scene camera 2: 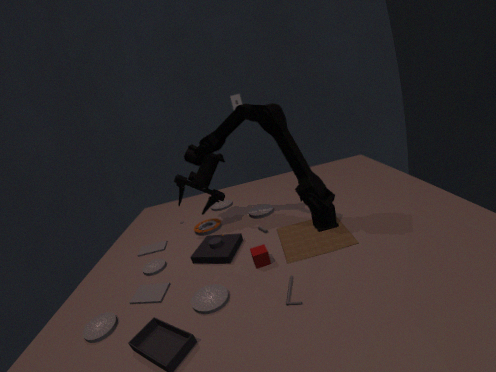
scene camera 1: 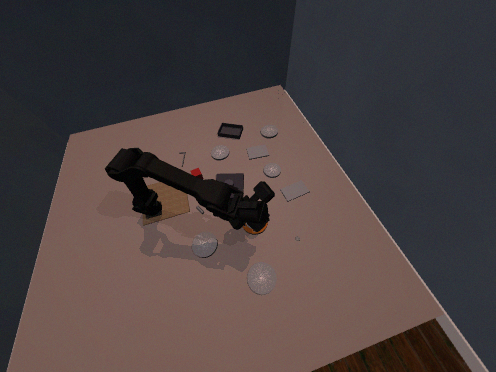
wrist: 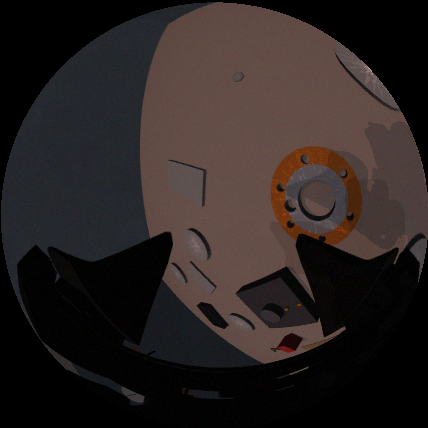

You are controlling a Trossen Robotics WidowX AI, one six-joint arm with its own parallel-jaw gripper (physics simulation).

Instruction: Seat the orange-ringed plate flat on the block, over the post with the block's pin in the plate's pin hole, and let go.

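Frame: origin at the arm's base, x ahead, y left, z up, level; millimetres.
Seen in the pictures: gripper, between the fingertips: (scene camera 2: 190, 210) (wrist: 237, 240); arm's base, origin of its link: (scene camera 2: 325, 224) (scene camera 1: 153, 210).
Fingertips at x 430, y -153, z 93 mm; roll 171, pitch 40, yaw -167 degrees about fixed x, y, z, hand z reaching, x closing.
Pixels of each thing's top centre, then the offset from my fingertips to it. "spot": a spot on its surface instead.
- orange-ringed plate, centre of its top: (wrist: 316, 200) (scene camera 2: 207, 225) (scene camera 1: 254, 220) 34 mm back, 24 mm right, 82 mm down
- dark block, centre of its top: (wrist: 269, 316) (scene camera 2: 214, 240) (scene camera 1: 228, 183) 93 mm back, 161 mm left, 56 mm down
- short round post, a spot on its surface: (wrist: 271, 313) (scene camera 2: 214, 239) spot: 89 mm back, 149 mm left, 56 mm down
- red cube, centre of its top: (scene camera 2: 258, 250) (wrist: 285, 349) (scene camera 1: 195, 172) 222 mm back, 263 mm left, 56 mm down
- dark open tray, centre of its top: (scene camera 2: 159, 339) (wrist: 209, 317) (scene camera 1: 230, 129) 6 mm back, 500 mm left, 70 mm down
- L-shaped rod, centre of its top: (scene camera 2: 295, 288) 288 mm back, 398 mm left, 90 mm down
- small grey piece, centre of its top: (scene camera 2: 262, 228) 237 mm back, 92 mm left, 85 mm down
The orange-ringed plate (scene camera 1: 256, 232) (scene camera 2: 198, 229) (wrist: 320, 155) lies flat on the table beside the block, not on it. It has a grey inner ring, a large centre hole and several small holes. The dark block (scene camera 1: 238, 176) (scene camera 2: 228, 250) (wrist: 295, 291) carries a short round post (scene camera 2: 215, 241) (wrist: 271, 313); a small yellowish spot beside the post shows in the wrist view. The arm partly hides the block in scene camera 1. My gripper (scene camera 2: 191, 209) (wrist: 237, 240) is wide open and empty, above the table near the plate; one fingertip overlaps the plate's edge in the wrist view.
A red cube (scene camera 1: 196, 172) (scene camera 2: 260, 256) (wrist: 290, 343) stands beside the block. Pale discs, two flat pale slabs, a dark open tray (scene camera 1: 230, 130) (scene camera 2: 162, 344), an L-shaped rod (scene camera 2: 290, 291) and a small grey piece (scene camera 2: 263, 229) lie around. A wooden board (scene camera 2: 300, 247) lies at the arm's base.
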